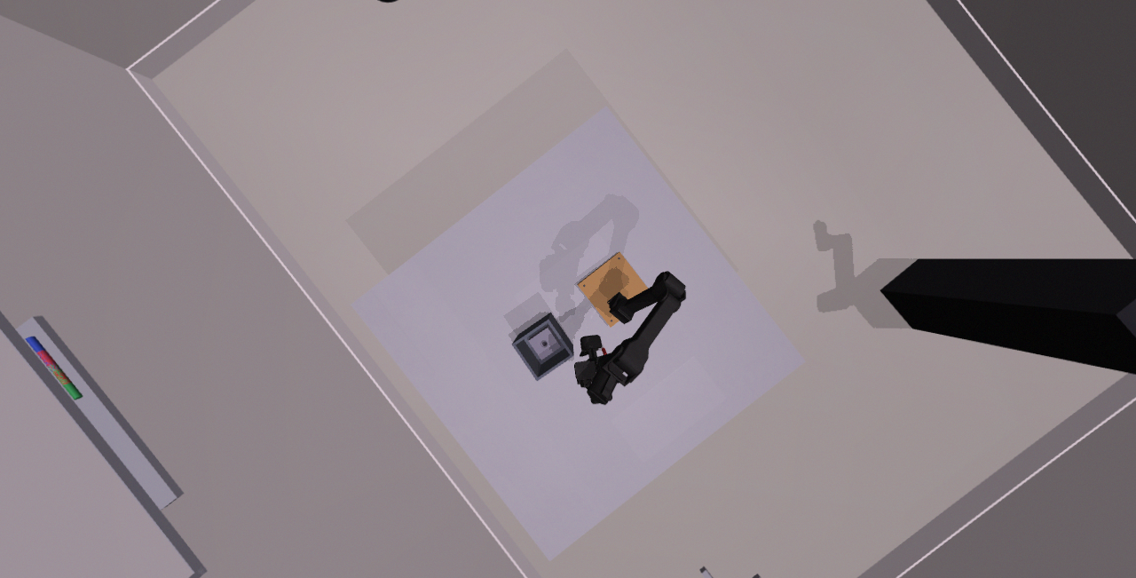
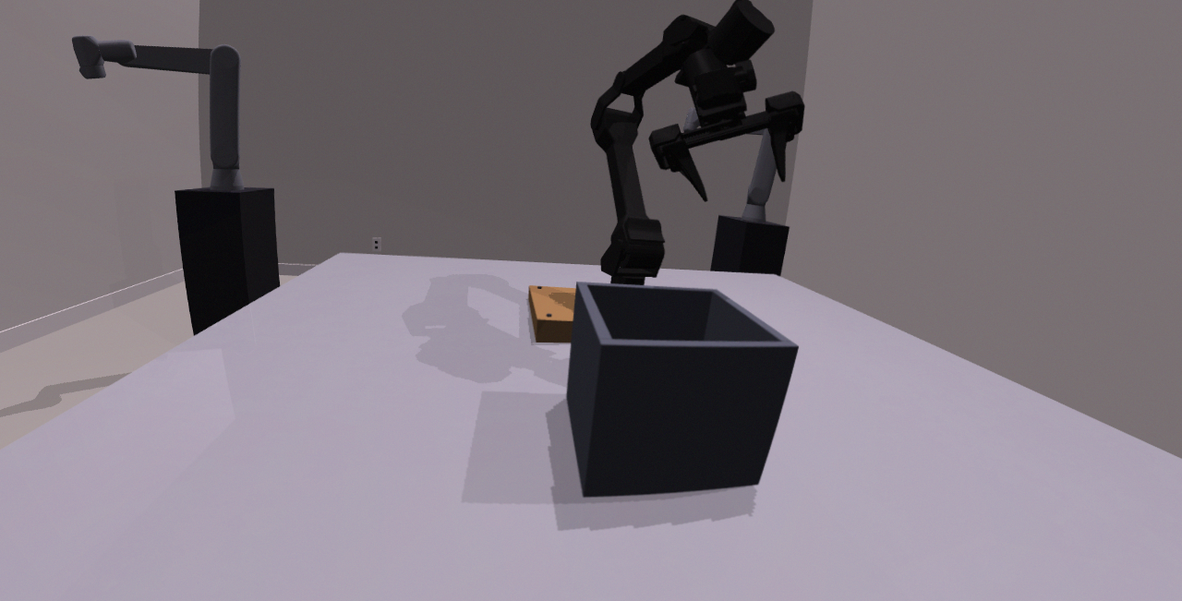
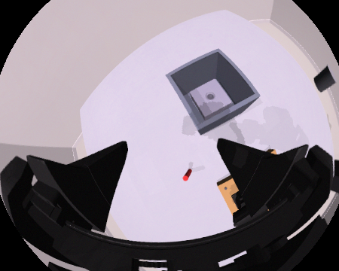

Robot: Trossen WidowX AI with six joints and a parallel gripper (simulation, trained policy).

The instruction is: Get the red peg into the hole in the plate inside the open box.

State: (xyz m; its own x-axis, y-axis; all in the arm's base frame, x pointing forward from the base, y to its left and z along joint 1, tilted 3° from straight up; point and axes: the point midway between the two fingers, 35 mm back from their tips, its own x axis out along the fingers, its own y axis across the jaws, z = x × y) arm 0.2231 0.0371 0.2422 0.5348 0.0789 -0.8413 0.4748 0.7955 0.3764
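Right now my gripper tip is 21 cm above the red peg, 7 cm past it and 6 cm to the right of it. From my gripper tip the other things lie so: pale plate 21 cm below, 11 cm to the right, 9 cm ahead.
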